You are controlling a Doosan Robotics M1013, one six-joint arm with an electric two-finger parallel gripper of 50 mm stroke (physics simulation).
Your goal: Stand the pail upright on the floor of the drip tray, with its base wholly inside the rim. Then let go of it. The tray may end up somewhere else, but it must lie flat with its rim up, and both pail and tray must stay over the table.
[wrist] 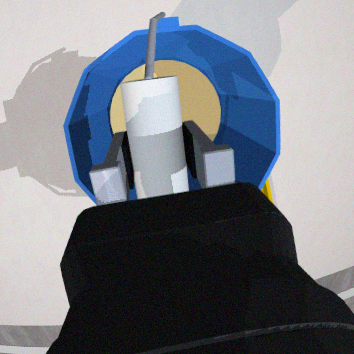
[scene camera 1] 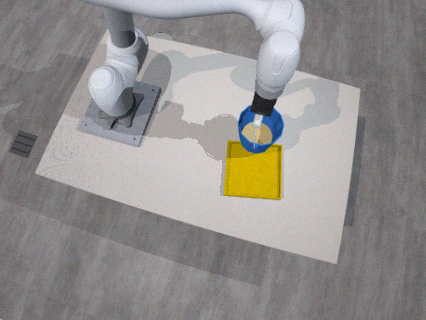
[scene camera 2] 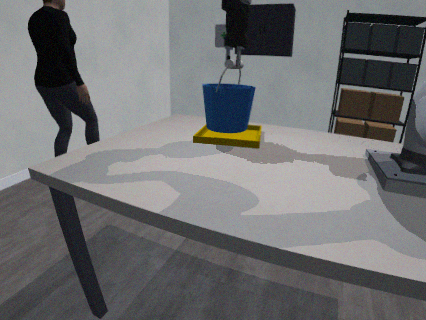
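Seen in the pictures: gripper, fingertip midpoint: (wrist: pixel 155 143) (scene camera 1: pixel 260 111) (scene camera 2: pixel 232 66); arm's base, origin of the base link: (scene camera 1: pixel 121 106) (scene camera 2: pixel 424 168).
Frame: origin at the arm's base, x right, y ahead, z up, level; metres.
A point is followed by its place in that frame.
The blue pail (scene camera 1: pixel 265 146) {x 0.032, y 0.712, z 0.158 m} (scene camera 2: pixel 228 107) {x -0.118, y 0.633, z 0.123 m} (wrist: pixel 250 115) {x -0.049, y 0.748, z 0.139 m} hangs upright by its wire handle, with a tan round surface inside. My gripper (scene camera 1: pixel 258 118) {x -0.056, y 0.648, z 0.252 m} (scene camera 2: pixel 234 62) {x -0.056, y 0.648, z 0.252 m} (wrist: pixel 155 143) {x -0.056, y 0.648, z 0.252 m} is shut on the white grip of the pail's handle. The yellow drip tray (scene camera 1: pixel 254 175) {x 0.105, y 0.717, z -0.031 m} (scene camera 2: pixel 226 140) {x -0.039, y 0.669, z -0.015 m} lies flat on the table, rim up. In scene camera 1 the pail overlaps the tray's back edge. In scene camera 2 the pail's base shows against the tray; the gap below it is hard to judge. A yellow sliver of the tray (wrist: pixel 268 191) {x 0.110, y 0.839, z -0.008 m} shows in the wrist view, mostly hidden by the pail and gripper.
The pale table (scene camera 1: pixel 175 185) {x 0.268, y 0.396, z -0.035 m} (scene camera 2: pixel 165 200) {x -0.465, y 0.628, z -0.035 m} carries the arm's grey base plate (scene camera 1: pixel 145 117) {x 0.014, y 0.140, z -0.005 m} (scene camera 2: pixel 395 177) {x -0.149, y 0.121, z 0.005 m} at the other end. Shadows of the arm and pail lie on the table top. A person (scene camera 2: pixel 55 55) and a shelf rack (scene camera 2: pixel 338 75) are beyond the table.
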